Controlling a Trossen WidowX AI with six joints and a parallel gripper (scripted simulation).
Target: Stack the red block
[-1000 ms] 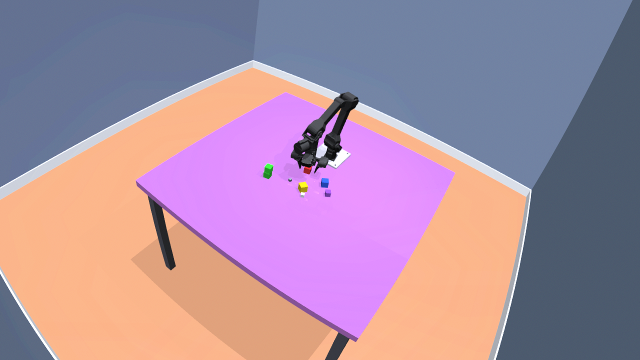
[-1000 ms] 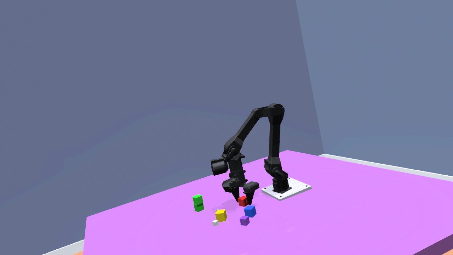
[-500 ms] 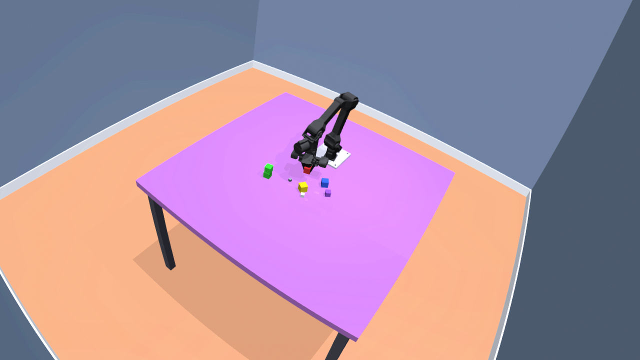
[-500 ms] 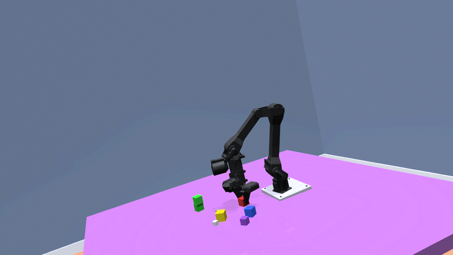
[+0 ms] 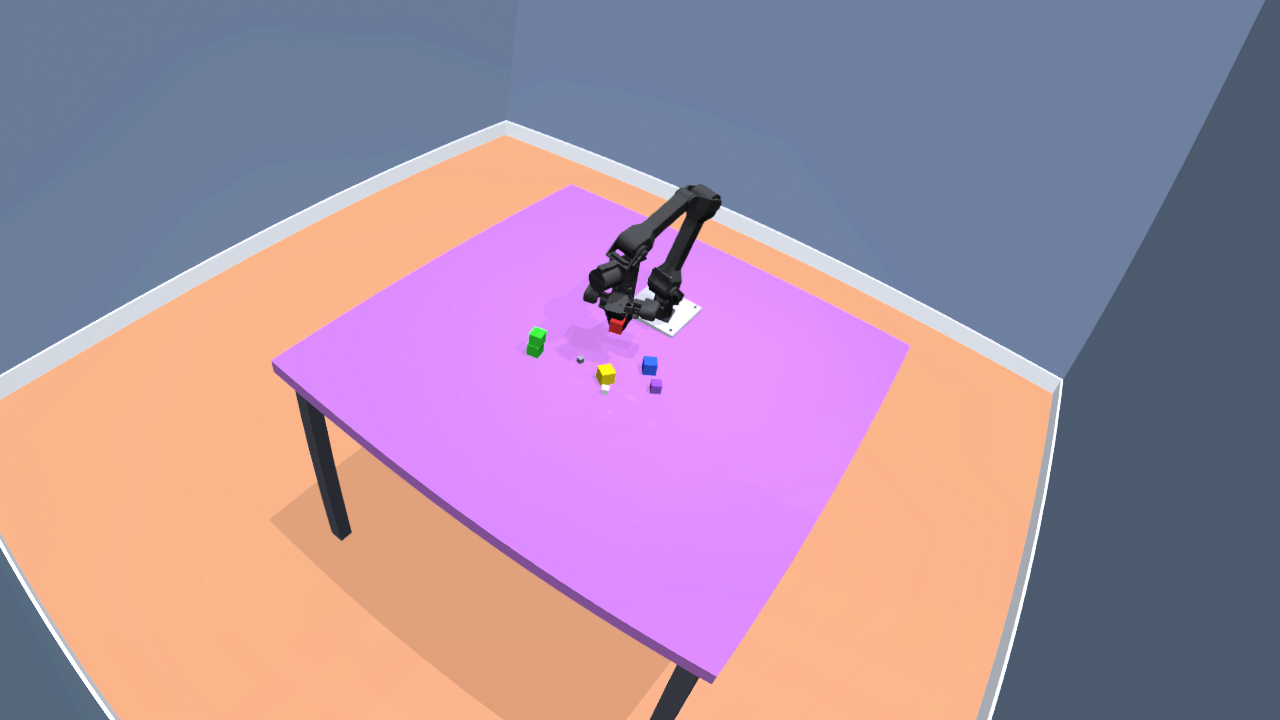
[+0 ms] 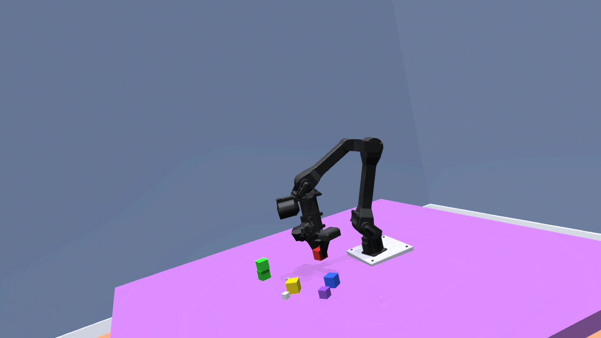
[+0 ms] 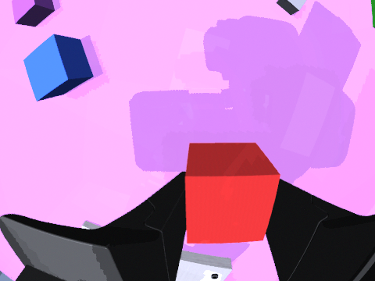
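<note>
The tiny grey block is 110 mm ahead of my gripper tip, 50 mm to the right of it and 40 mm below it. From my gripper tip the other things lie so: blue block: 50 mm ahead, 120 mm to the left, 40 mm below; then red block: 10 mm above; then yellow block: 140 mm ahead, 40 mm to the left, 30 mm below.
</note>
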